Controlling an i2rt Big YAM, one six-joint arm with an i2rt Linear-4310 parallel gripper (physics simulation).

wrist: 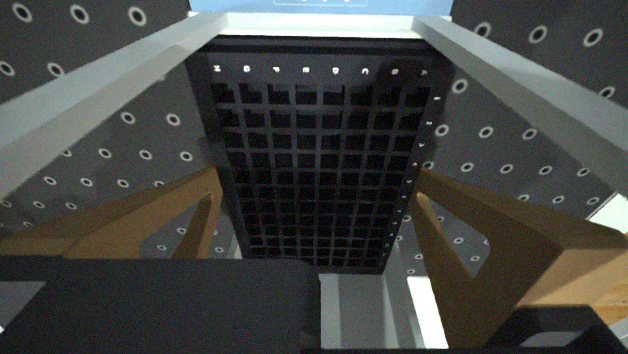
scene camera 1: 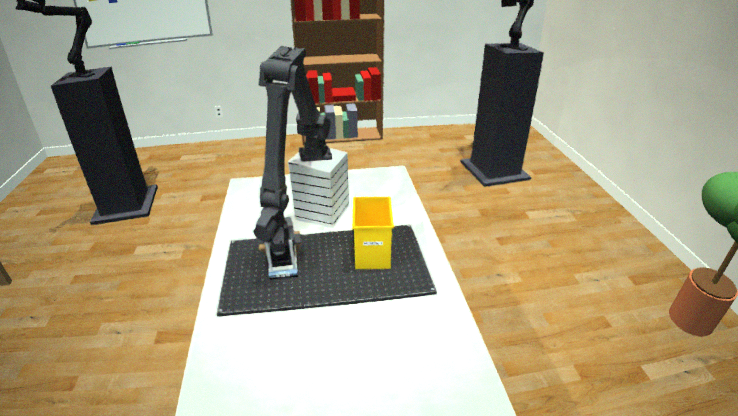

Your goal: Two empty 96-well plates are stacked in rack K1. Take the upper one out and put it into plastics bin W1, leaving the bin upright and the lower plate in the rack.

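Note:
The black upper 96-well plate (wrist: pixel 312 155) lies flat in rack K1 (scene camera 1: pixel 283 273) (wrist: pixel 320 26), between its grey corner posts, with the lettered end toward the blue label. In the scene view the arm largely covers it. The lower plate cannot be made out separately. My gripper (scene camera 1: pixel 279 249) (wrist: pixel 314 176) is open and empty, pointing down over the rack. Its brown fingers stand on either side of the plate's long edges, close to them; whether they touch is not clear. Yellow bin W1 (scene camera 1: pixel 372 254) stands upright to the right of the rack, its mouth facing up.
Rack and bin stand on the black perforated board (scene camera 1: pixel 325 289) on the white table (scene camera 1: pixel 335 361). The arm's base sits on a white layered block (scene camera 1: pixel 312 193) behind the board. The grey posts rise close outside the fingers. The bin's walls are taller than the rack.

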